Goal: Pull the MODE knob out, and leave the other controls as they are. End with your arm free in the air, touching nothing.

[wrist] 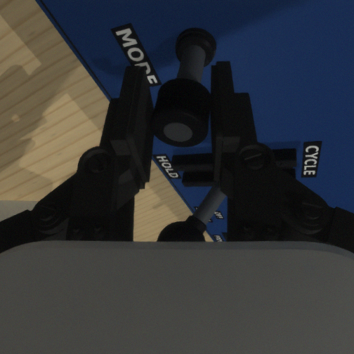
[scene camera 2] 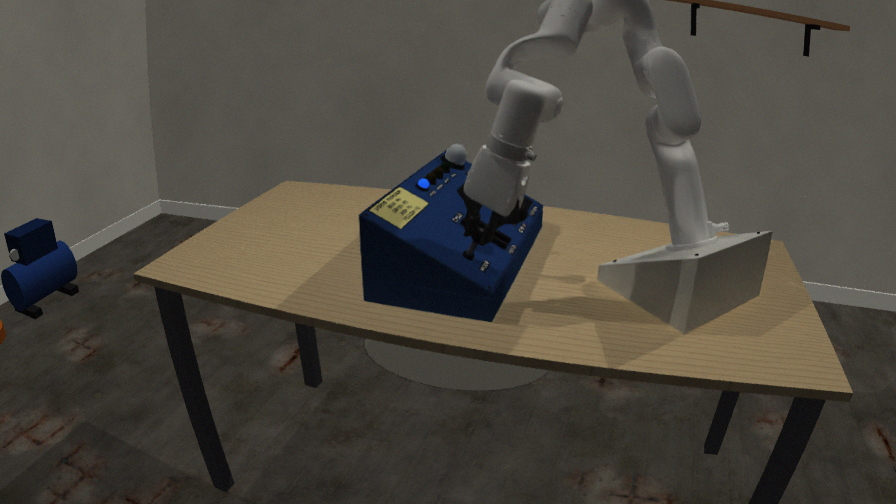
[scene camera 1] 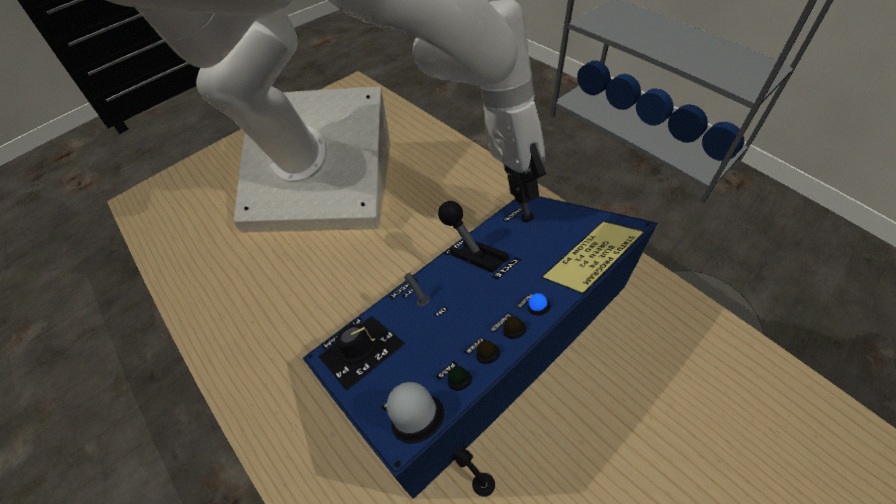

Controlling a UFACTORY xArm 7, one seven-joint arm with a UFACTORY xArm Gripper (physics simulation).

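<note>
The MODE knob (wrist: 181, 114) is a black cylinder with a grey end disc. A length of its grey shaft (wrist: 192, 63) (scene camera 1: 525, 210) shows between the knob and its black collar (scene camera 1: 526, 216) (scene camera 2: 468, 254) on the blue panel (scene camera 1: 501, 225) (scene camera 2: 401, 263) (wrist: 280, 65). My gripper (wrist: 180, 90) (scene camera 1: 523, 195) (scene camera 2: 479, 236) is shut on the MODE knob, with one finger on each side of it. In the scene views the fingers hide the knob's head.
A black ball lever (scene camera 1: 450, 213) (wrist: 182, 231) stands between HOLD and CYCLE, close to my gripper. Farther along are a toggle switch (scene camera 1: 416, 289), a rotary dial (scene camera 1: 355, 342) and a white dome (scene camera 1: 411, 407). A blue lamp (scene camera 1: 537, 302) (scene camera 2: 424, 183) is lit.
</note>
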